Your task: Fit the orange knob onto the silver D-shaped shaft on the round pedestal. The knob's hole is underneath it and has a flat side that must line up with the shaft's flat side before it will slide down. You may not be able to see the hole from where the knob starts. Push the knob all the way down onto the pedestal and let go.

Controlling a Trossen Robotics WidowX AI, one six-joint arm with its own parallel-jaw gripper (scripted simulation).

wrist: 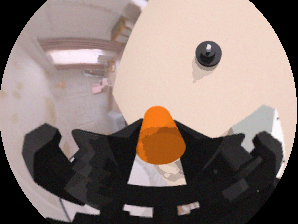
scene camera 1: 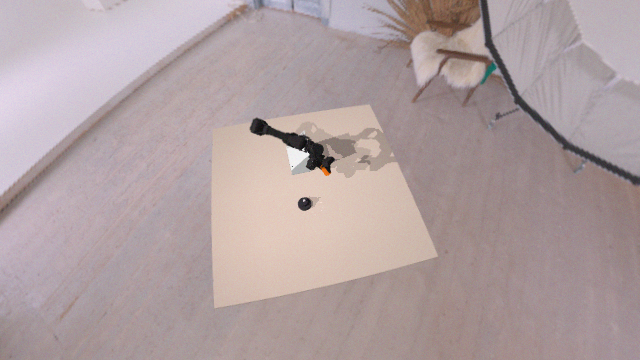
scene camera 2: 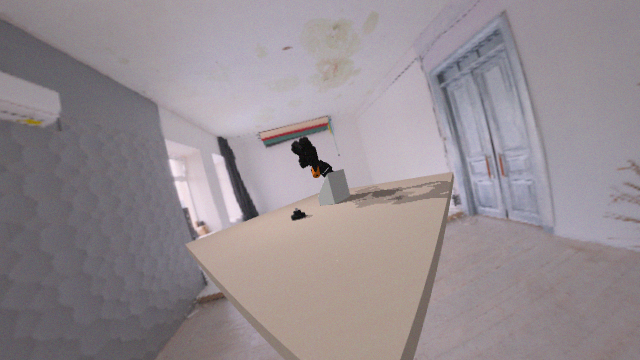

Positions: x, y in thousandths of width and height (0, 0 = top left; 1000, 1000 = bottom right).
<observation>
My gripper (wrist: 529, 547) carries an orange knob (wrist: 539, 636).
</observation>
